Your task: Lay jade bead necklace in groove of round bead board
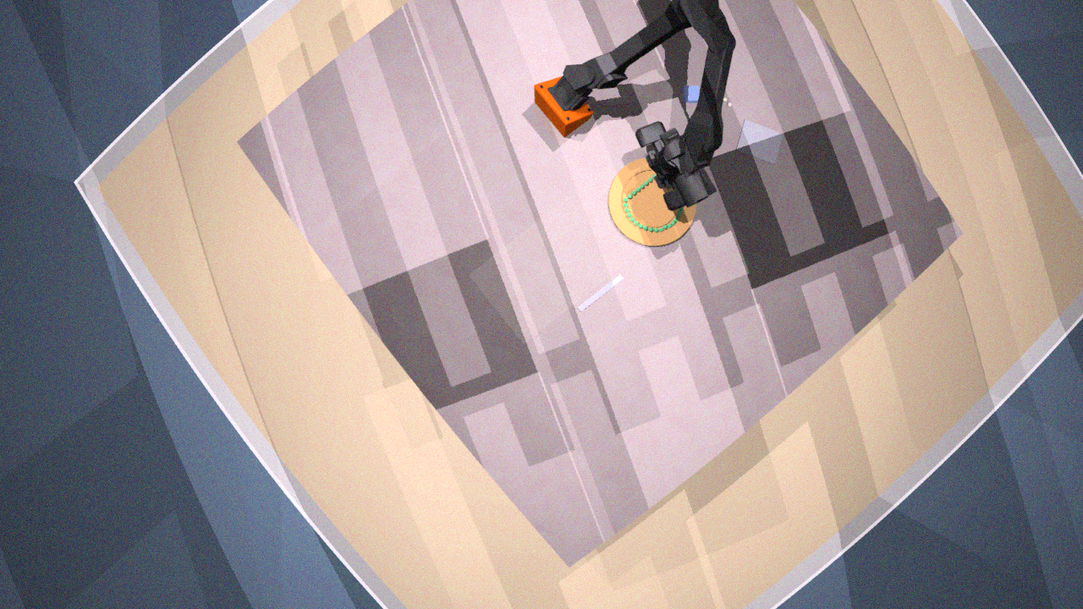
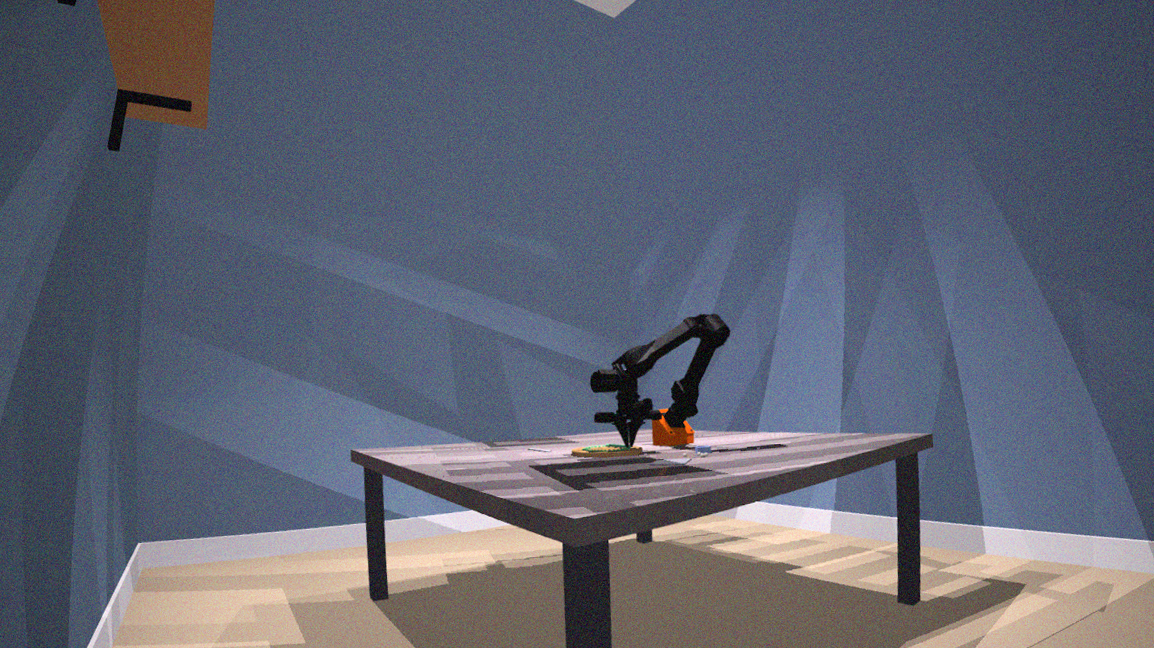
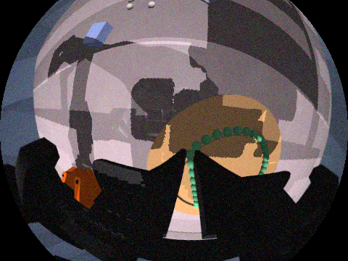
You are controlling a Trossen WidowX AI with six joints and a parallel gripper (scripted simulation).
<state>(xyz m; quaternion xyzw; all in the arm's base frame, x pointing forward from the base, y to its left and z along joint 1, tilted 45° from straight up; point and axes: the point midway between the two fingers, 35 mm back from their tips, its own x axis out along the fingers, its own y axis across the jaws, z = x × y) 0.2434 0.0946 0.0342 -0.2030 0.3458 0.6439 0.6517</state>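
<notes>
Right now the round tan bead board is 5 cm to the right of my gripper tip, 5 cm ahead of it and 1 cm below it. The rest, counted from my gripper tip: white strip: 26 cm to the right, 15 cm ahead, 1 cm below; then pale square sheet: 26 cm to the left, 7 cm ahead, 1 cm below; then blue cube: 18 cm to the left, 11 cm behind, 1 cm below.
</notes>
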